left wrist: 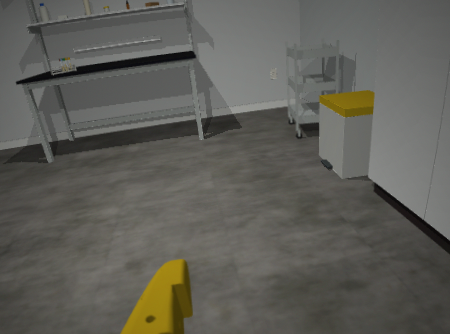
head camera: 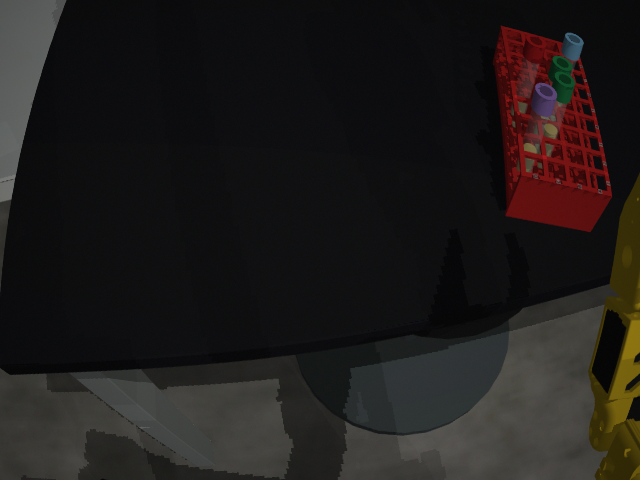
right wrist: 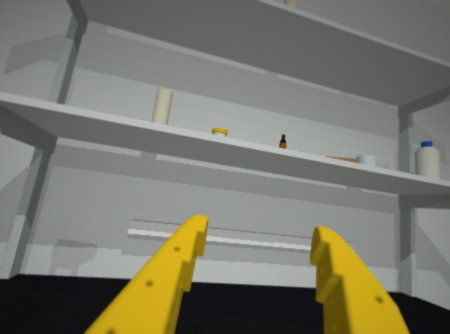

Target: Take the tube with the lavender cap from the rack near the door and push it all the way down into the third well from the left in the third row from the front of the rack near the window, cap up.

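Places are measured from the left arm's base along level axes (x ahead, y left, z up), in centimetres.
Where they show: left hand at its tool point: [left wrist: 188, 280]; right hand at its tool point: [right wrist: 206, 231].
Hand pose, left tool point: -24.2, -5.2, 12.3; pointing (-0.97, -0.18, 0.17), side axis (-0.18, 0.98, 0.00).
After its pixels a point has its place, as x, y, z.
A tube with a lavender cap [head camera: 542, 103] {33.9, -30.2, 10.0} stands cap up in a red rack [head camera: 558, 205] {30.7, -33.6, 1.6} at the upper right of the head view. Red, light blue and two green caps also show there. A small pale rack with tubes [left wrist: 64, 68] {-280.7, -159.7, 2.5} stands on the far bench in the left wrist view; its wells are too small to tell. My right gripper [right wrist: 260, 225] is open and empty, facing a wall shelf. Its jaws are outside the head view. My left gripper is open, with one jaw [left wrist: 172, 290] {-23.5, -5.3, 12.8} showing low over the floor and the moving jaw out of view.
The red rack stands on a black table [head camera: 258, 206] {30.7, -9.5, -1.3}, with a round grey-blue seat [head camera: 423, 392] {37.1, -34.0, -74.4} by its front edge. My right arm [head camera: 625, 335] {12.4, -27.6, 19.1} is at the right edge. A far bench [left wrist: 125, 62] {-309.7, -116.0, -1.3}, a cart [left wrist: 312, 82] {-320.5, 53.0, -37.7}, a yellow-lidded bin [left wrist: 345, 137] {-200.0, 50.0, -49.9} and a cabinet [left wrist: 410, 100] {-153.8, 63.6, -18.1} also show.
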